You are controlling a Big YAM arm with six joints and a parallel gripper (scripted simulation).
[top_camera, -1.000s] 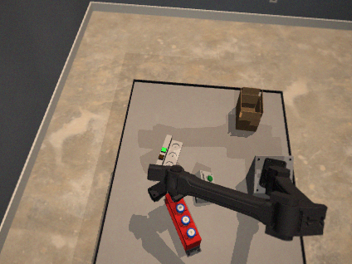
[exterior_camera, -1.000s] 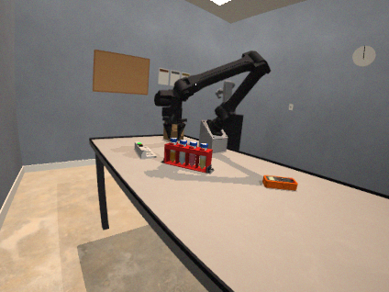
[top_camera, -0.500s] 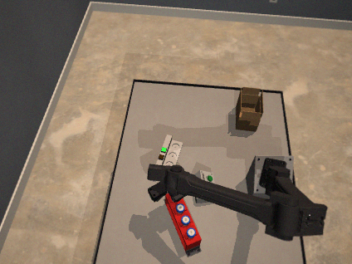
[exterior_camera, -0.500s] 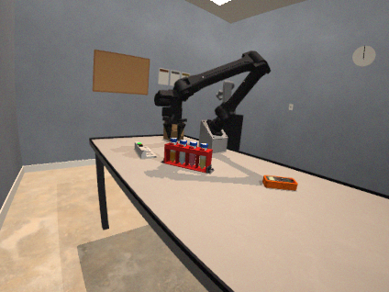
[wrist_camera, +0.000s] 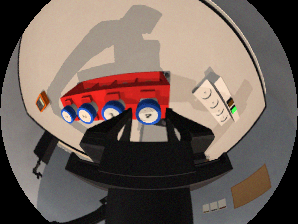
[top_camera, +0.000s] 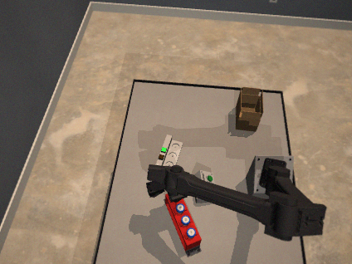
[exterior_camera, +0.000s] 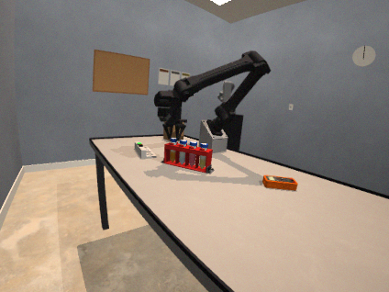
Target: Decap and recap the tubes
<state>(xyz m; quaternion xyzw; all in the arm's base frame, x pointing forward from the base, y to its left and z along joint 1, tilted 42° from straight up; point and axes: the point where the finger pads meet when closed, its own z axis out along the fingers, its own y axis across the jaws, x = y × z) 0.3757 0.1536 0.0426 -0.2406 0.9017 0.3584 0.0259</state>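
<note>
Now: the blue tube cap 1 cm below my hand. Round my hand: green key (14 cm behind, 13 cm to the right, 6 cm below); then key housing (12 cm behind, 10 cm to the right, 7 cm below); then blue key (15 cm behind, 8 cm to the right, 6 cm below).
</note>
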